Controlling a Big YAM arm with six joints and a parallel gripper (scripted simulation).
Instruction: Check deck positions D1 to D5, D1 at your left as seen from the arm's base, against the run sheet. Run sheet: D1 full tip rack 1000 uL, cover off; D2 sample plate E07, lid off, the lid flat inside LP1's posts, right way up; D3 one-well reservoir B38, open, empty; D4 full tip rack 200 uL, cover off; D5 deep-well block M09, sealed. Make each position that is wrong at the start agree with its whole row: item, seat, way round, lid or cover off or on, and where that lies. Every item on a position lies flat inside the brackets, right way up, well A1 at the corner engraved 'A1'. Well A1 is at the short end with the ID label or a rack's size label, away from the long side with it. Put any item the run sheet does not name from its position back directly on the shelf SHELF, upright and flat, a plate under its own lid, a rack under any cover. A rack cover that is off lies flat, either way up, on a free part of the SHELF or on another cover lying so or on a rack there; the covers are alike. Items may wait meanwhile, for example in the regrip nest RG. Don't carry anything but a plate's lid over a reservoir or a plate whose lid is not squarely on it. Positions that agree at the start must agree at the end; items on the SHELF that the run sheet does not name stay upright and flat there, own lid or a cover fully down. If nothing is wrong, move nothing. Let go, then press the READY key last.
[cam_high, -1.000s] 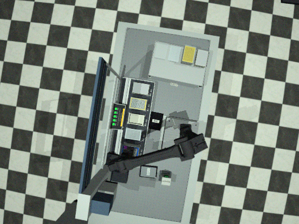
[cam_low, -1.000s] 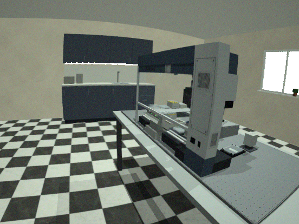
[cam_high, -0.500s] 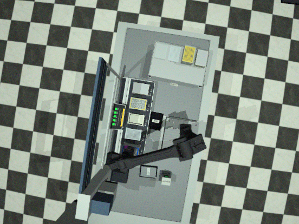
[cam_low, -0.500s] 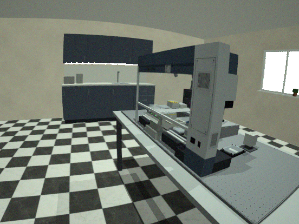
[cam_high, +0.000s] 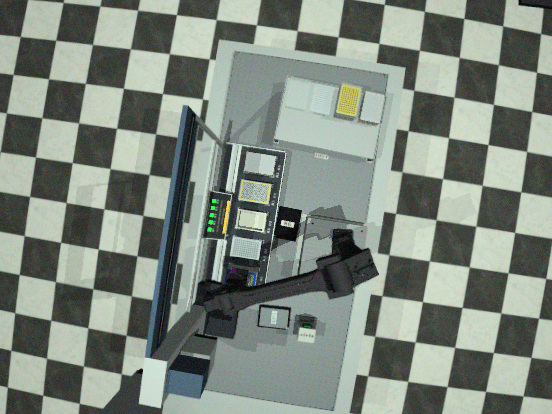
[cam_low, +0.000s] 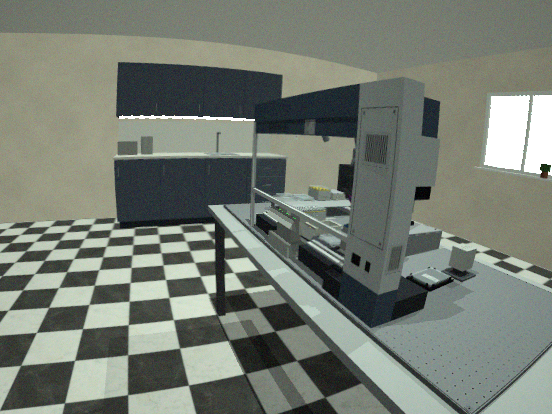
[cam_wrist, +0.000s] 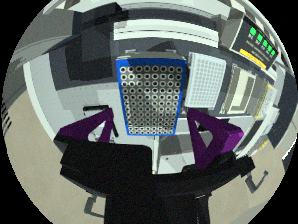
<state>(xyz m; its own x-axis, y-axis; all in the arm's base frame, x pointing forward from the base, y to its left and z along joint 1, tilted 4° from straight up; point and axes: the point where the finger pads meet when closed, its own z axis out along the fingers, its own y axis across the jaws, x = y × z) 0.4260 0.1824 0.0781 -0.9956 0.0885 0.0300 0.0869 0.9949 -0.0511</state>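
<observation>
My hand is 5 cm above the blue-framed tip rack and 1 cm short of it. The rest, counted from my hand: cream reservoir: 25 cm to the right, 11 cm below, 2 cm behind; then flat lid: 19 cm to the left, 16 cm below, 15 cm behind; then clear plate: 13 cm to the right, 11 cm below, 1 cm behind.
</observation>
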